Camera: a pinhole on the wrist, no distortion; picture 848 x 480 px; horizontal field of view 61.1 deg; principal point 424.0 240.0 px. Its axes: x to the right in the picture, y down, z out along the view. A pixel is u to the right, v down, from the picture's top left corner.
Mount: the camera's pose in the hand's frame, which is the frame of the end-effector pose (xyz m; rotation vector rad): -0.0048 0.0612 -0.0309 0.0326 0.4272 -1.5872
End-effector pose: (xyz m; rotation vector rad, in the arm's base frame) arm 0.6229 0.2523 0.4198 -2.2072 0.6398 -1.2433
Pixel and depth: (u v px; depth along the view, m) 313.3 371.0 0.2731
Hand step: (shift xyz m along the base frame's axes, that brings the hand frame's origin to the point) 0.2422 -0.0404 -0.0425
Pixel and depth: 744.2 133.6 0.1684
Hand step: 0.1077 0.0641 -0.0070
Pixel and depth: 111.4 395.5 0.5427
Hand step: 0.5444 -0.1515 -0.1487
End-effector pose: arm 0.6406 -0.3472 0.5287 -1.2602 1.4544 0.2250
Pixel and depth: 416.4 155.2 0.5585
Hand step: 0.3890 0.2919 -0.1779
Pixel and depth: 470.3 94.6 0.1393
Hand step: 0.0520 0.0793 -0.0414
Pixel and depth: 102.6 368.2 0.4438
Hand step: 0.1957 0.2455 -0.3562
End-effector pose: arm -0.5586 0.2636 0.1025 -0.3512 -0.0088 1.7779
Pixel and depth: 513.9 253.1 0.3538
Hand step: -0.0046 0.1504 0.2670
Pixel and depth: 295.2 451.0 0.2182
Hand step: -0.0954 0.1288 0.1258
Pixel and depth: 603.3 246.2 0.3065
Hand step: 0.0276 0.1285 0.2249
